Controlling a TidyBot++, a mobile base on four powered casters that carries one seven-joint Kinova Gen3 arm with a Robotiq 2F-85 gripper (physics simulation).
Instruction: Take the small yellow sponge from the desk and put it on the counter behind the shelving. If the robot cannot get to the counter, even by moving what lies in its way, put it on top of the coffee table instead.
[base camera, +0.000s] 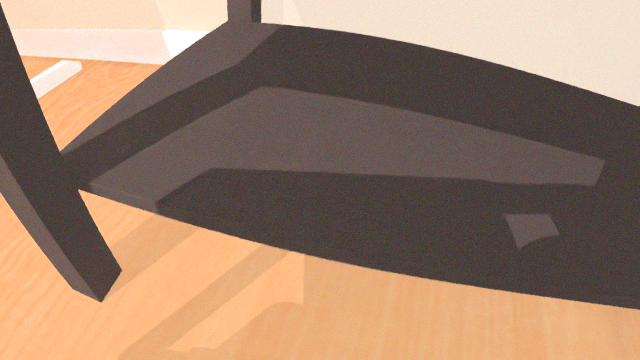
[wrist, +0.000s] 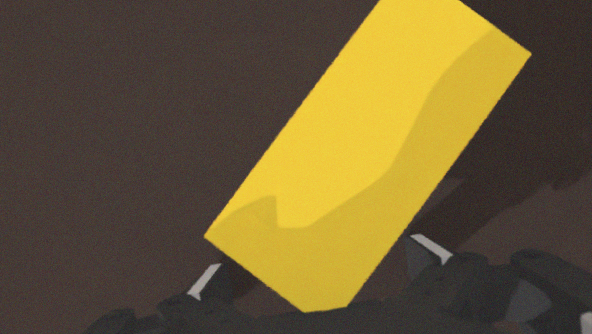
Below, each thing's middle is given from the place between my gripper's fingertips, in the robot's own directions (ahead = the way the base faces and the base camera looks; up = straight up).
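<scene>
Small yellow sponge (wrist: 341, 182): 3 cm above my hand, 6 cm ahead of it.
</scene>
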